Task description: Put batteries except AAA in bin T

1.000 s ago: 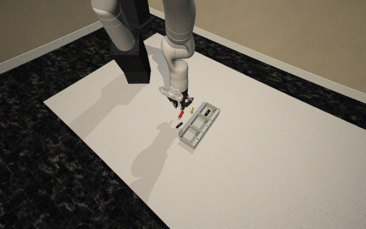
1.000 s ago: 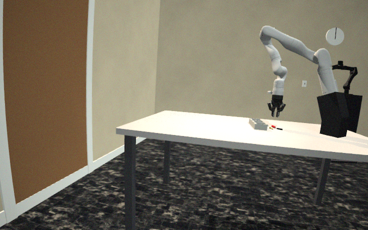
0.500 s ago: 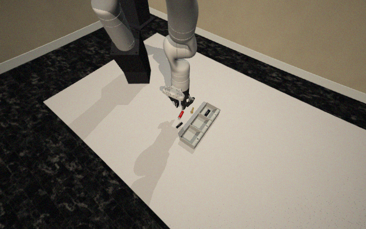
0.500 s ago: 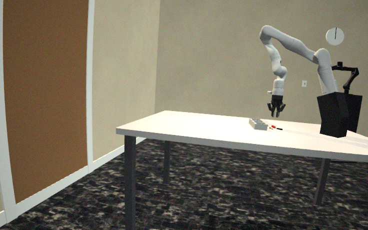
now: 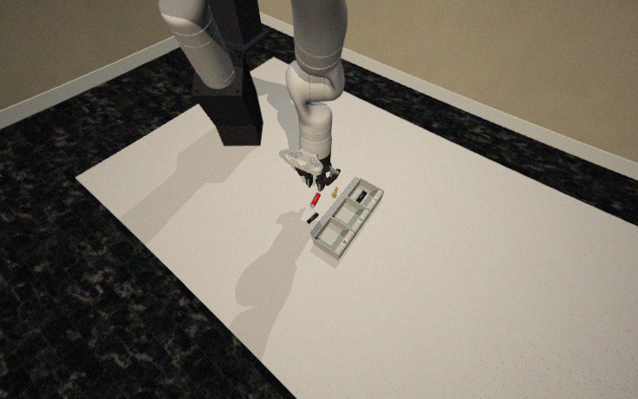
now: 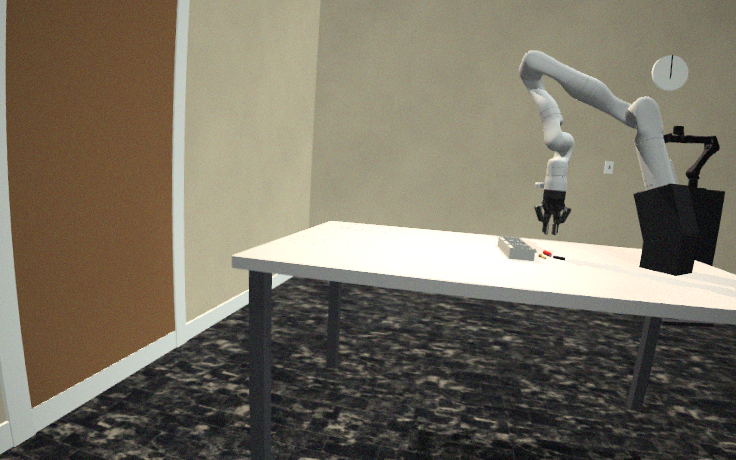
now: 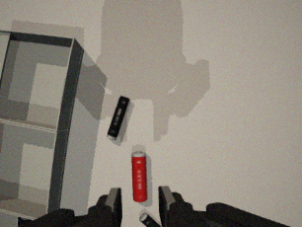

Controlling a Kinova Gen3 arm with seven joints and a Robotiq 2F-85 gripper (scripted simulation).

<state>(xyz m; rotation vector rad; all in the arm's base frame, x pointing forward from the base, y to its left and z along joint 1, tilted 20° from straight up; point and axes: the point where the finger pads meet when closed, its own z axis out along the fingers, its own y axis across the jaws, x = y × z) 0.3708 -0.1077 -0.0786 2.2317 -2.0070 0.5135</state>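
Right now my hand is 9 cm above the red battery. From my hand the other things lie so: yellow piece: 4 cm ahead, 5 cm to the left, 9 cm below; black battery: 2 cm ahead, 6 cm to the right, 9 cm below; tray: 12 cm ahead, 1 cm to the right, 8 cm below.
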